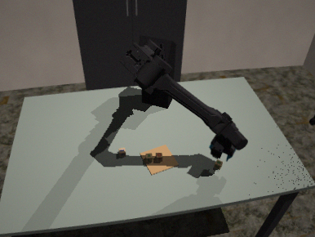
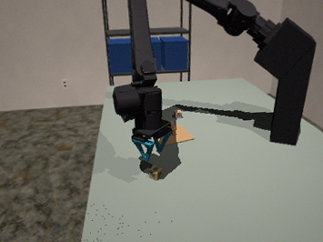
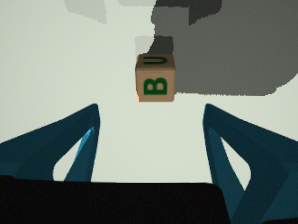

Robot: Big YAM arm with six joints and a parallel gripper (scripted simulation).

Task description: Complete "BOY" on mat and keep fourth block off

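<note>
Now: hand 10 mm past the wooden block and 70 mm above it. The rest, counted from my hand: orange mat (110 mm behind, 260 mm to the right, 80 mm below).
</note>
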